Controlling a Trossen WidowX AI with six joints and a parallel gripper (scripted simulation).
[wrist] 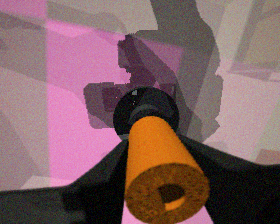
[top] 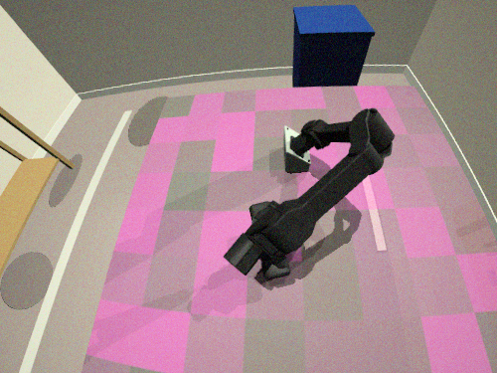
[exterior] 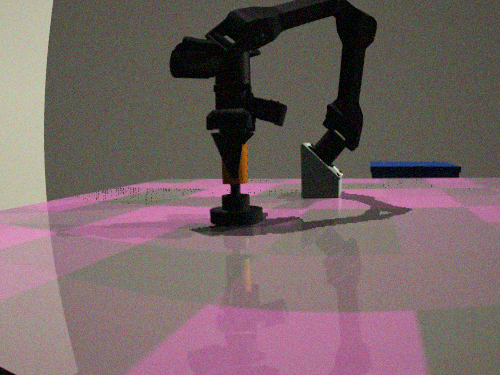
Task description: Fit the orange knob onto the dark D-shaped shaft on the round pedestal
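The orange knob lies 20 mm above my gripper tip. Round my gripper tip: round pedestal 40 mm below.
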